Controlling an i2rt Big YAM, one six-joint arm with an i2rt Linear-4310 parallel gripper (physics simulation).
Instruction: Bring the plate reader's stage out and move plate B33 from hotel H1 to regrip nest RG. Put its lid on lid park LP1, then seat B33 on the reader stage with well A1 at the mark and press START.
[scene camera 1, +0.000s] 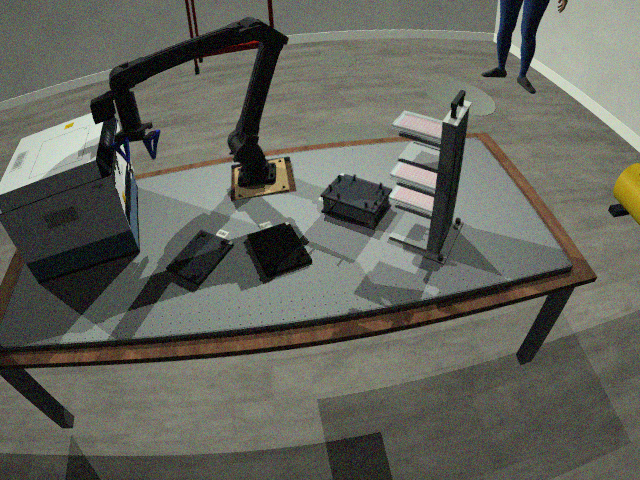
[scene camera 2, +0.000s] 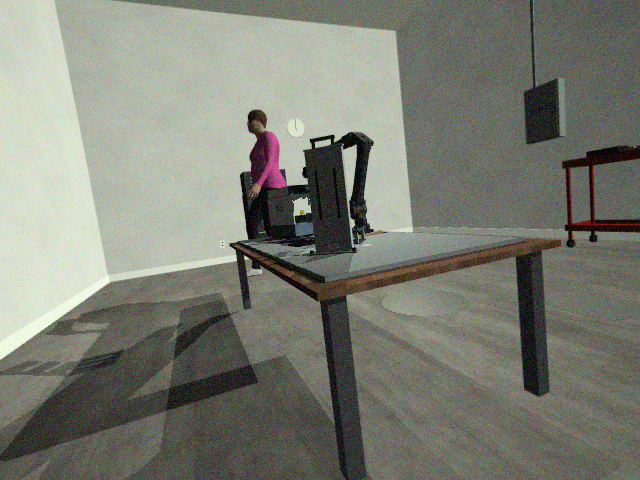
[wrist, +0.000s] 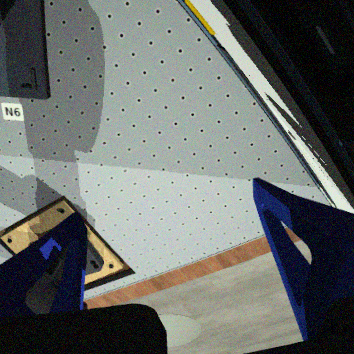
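Pixels of known places: gripper, fingertip midpoint: (scene camera 1: 141, 160) (wrist: 165, 204); arm's base, origin of the base link: (scene camera 1: 257, 176).
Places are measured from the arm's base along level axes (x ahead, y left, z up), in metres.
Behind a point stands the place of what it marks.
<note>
The plate reader (scene camera 1: 67, 217) {x 0.360, y -0.495, z 0.189 m} (scene camera 2: 281, 211) {x 0.358, y -0.490, z 0.172 m} (wrist: 237, 47) {x 0.229, y -0.362, z 0.222 m} stands at the table's left end in the first scene view; no stage shows outside it. My gripper (scene camera 1: 138, 149) {x 0.170, y -0.303, z 0.217 m} (wrist: 165, 204) {x 0.170, y -0.303, z 0.217 m} is open and empty, high beside the reader's front upper edge, fingers pointing down. Hotel H1 (scene camera 1: 445, 180) {x 0.390, y 0.471, z 0.232 m} (scene camera 2: 328, 201) {x 0.335, y 0.516, z 0.185 m} stands upright at the right, with several shelves. Pink-welled plates (scene camera 1: 419, 125) {x 0.294, y 0.425, z 0.323 m} lie on some of them; which is B33 cannot be read. Regrip nest RG (scene camera 1: 356, 196) {x 0.209, y 0.288, z 0.055 m} is the raised dark stand left of the hotel. Lid park LP1 (scene camera 1: 279, 250) {x 0.346, y 0.077, z 0.005 m} is the black block at mid-table. The START button cannot be made out.
A dark flat nest labelled N6 (scene camera 1: 200, 258) {x 0.360, y -0.133, z 0.007 m} (wrist: 25, 60) {x 0.299, y -0.154, z 0.007 m} lies between the reader and LP1. The arm's base plate (scene camera 1: 285, 178) {x 0.030, y 0.090, z 0.003 m} (wrist: 112, 265) {x -0.051, y -0.071, z 0.001 m} is at the back edge. A person (scene camera 2: 266, 160) stands behind the table in the second scene view.
</note>
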